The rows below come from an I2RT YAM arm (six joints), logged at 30 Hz.
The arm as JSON. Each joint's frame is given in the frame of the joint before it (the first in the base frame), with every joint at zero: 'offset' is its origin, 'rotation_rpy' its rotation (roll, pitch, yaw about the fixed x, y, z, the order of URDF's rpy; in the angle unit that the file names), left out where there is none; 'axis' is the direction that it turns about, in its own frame. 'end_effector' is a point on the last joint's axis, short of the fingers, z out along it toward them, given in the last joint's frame.
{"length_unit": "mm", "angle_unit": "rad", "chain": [
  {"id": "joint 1", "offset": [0.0, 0.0, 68.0], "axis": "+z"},
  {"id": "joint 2", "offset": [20.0, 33.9, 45.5], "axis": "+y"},
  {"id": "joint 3", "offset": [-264.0, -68.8, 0.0], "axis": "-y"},
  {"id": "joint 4", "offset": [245.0, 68.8, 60.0], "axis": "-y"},
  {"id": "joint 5", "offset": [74.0, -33.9, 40.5], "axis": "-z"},
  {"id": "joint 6", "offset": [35.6, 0.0, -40.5], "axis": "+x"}
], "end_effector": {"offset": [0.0, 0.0, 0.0], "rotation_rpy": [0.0, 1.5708, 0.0]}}
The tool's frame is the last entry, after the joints.
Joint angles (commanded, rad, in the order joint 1, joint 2, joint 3, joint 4, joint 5, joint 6), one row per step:
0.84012, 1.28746, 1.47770, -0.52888, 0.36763, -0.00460
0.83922, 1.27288, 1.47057, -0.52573, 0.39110, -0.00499
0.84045, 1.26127, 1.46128, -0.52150, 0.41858, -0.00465
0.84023, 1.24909, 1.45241, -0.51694, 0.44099, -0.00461
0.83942, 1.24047, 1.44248, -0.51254, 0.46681, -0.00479
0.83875, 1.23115, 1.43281, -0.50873, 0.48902, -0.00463
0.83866, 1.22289, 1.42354, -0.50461, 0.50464, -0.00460
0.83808, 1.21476, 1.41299, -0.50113, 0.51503, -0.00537
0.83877, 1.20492, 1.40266, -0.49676, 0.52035, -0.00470
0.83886, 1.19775, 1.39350, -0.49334, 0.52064, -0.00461
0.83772, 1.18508, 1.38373, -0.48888, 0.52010, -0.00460
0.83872, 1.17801, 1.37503, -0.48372, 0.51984, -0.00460
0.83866, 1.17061, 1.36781, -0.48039, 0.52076, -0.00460
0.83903, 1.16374, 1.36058, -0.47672, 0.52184, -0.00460
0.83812, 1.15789, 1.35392, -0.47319, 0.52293, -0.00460
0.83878, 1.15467, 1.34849, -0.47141, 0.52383, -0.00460
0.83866, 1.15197, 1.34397, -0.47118, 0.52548, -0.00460
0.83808, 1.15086, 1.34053, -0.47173, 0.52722, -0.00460
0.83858, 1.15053, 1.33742, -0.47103, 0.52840, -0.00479
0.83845, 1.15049, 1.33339, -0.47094, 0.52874, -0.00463
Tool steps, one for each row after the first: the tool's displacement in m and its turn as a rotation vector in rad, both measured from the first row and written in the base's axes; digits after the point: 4 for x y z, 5 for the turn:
-0.0022, -0.0040, 0.0018, 0.00243, -0.01295, -0.02296
-0.0040, -0.0068, 0.0022, 0.00171, -0.02376, -0.04786
-0.0057, -0.0099, 0.0028, 0.00293, -0.03420, -0.06938
-0.0065, -0.0123, 0.0022, -0.00037, -0.04237, -0.09465
-0.0075, -0.0148, 0.0018, -0.00228, -0.04974, -0.11648
-0.0085, -0.0167, 0.0012, -0.00313, -0.05533, -0.13146
-0.0094, -0.0184, 0.0001, -0.00520, -0.05869, -0.14171
-0.0110, -0.0202, -0.0005, -0.00263, -0.06208, -0.14635
-0.0120, -0.0213, -0.0015, -0.00148, -0.06299, -0.14660
-0.0140, -0.0238, -0.0013, 0.00443, -0.06737, -0.14741
-0.0151, -0.0247, -0.0021, 0.00731, -0.06947, -0.14625
-0.0163, -0.0260, -0.0024, 0.00989, -0.07183, -0.14727
-0.0173, -0.0272, -0.0029, 0.01231, -0.07410, -0.14800
-0.0180, -0.0283, -0.0034, 0.01420, -0.07602, -0.15002
-0.0185, -0.0286, -0.0043, 0.01370, -0.07595, -0.15021
-0.0188, -0.0291, -0.0051, 0.01210, -0.07535, -0.15186
-0.0187, -0.0293, -0.0061, 0.00944, -0.07399, -0.15403
-0.0187, -0.0291, -0.0070, 0.00740, -0.07305, -0.15454
-0.0185, -0.0290, -0.0083, 0.00437, -0.07070, -0.15494

